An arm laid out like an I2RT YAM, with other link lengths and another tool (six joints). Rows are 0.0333 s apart.
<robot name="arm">
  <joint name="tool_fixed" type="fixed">
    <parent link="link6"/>
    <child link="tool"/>
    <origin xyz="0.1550 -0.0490 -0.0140" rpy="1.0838 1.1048 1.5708"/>
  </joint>
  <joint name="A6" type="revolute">
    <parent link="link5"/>
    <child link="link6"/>
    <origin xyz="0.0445 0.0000 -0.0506" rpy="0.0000 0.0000 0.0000"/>
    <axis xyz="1 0 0"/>
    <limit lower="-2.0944" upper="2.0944"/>
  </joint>
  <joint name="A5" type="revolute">
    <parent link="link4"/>
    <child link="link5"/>
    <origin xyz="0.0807 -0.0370 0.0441" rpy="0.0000 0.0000 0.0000"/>
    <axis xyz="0 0 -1"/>
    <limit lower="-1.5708" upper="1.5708"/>
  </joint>
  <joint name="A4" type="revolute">
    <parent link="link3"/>
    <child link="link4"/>
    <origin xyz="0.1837 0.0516 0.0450" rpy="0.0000 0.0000 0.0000"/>
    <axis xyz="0 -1 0"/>
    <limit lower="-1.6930" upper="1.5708"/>
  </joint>
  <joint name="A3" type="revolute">
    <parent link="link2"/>
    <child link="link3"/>
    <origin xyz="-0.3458 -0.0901 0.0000" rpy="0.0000 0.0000 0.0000"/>
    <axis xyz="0 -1 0"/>
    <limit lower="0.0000" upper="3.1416"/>
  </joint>
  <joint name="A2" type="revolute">
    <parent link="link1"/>
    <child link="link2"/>
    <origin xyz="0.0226 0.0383 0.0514" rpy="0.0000 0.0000 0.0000"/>
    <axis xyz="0 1 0"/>
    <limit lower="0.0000" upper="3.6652"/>
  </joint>
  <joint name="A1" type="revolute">
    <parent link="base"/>
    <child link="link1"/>
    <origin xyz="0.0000 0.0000 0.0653" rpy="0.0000 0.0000 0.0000"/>
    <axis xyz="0 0 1"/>
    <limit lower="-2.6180" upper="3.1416"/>
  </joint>
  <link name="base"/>
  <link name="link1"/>
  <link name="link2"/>
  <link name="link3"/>
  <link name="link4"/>
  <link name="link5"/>
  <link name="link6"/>
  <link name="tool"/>
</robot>
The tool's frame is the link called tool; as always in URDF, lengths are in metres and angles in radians.
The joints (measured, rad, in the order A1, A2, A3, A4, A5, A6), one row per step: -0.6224 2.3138 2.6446 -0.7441 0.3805 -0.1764; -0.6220 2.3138 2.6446 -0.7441 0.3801 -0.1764; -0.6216 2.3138 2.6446 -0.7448 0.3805 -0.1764; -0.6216 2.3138 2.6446 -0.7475 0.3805 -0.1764; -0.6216 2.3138 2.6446 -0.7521 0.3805 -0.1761; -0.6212 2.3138 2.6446 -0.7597 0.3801 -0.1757; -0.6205 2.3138 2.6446 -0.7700 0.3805 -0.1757; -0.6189 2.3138 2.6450 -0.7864 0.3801 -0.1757; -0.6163 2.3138 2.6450 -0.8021 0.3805 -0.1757; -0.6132 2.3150 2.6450 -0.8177 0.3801 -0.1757; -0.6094 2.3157 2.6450 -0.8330 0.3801 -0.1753; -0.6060 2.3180 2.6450 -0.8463 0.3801 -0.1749; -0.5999 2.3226 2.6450 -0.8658 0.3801 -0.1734; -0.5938 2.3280 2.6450 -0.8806 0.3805 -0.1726; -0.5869 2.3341 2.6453 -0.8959 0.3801 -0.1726; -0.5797 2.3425 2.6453 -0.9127 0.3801 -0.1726
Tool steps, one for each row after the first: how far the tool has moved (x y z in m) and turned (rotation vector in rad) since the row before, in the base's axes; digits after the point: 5 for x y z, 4 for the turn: 0.00027 0.00020 -0.00002 0.0001 -0.0001 0.0008; 0.00006 0.00019 -0.00014 0.0003 0.0007 0.0000; -0.00024 0.00017 -0.00060 0.0016 0.0022 0.0000; -0.00042 0.00030 -0.00103 0.0028 0.0035 -0.0001; -0.00043 0.00070 -0.00171 0.0047 0.0058 0.0006; -0.00069 0.00095 -0.00224 0.0059 0.0085 0.0003; -0.00069 0.00182 -0.00344 0.0094 0.0129 0.0020; -0.00033 0.00217 -0.00337 0.0089 0.0129 0.0022; 0.00024 0.00230 -0.00409 0.0098 0.0136 0.0035; 0.00038 0.00265 -0.00368 0.0094 0.0128 0.0036; 0.00064 0.00215 -0.00420 0.0091 0.0125 0.0032; 0.00159 0.00355 -0.00688 0.0143 0.0187 0.0054; 0.00209 0.00311 -0.00627 0.0115 0.0162 0.0054; 0.00259 0.00352 -0.00665 0.0119 0.0174 0.0072; 0.00272 0.00357 -0.00836 0.0139 0.0210 0.0072
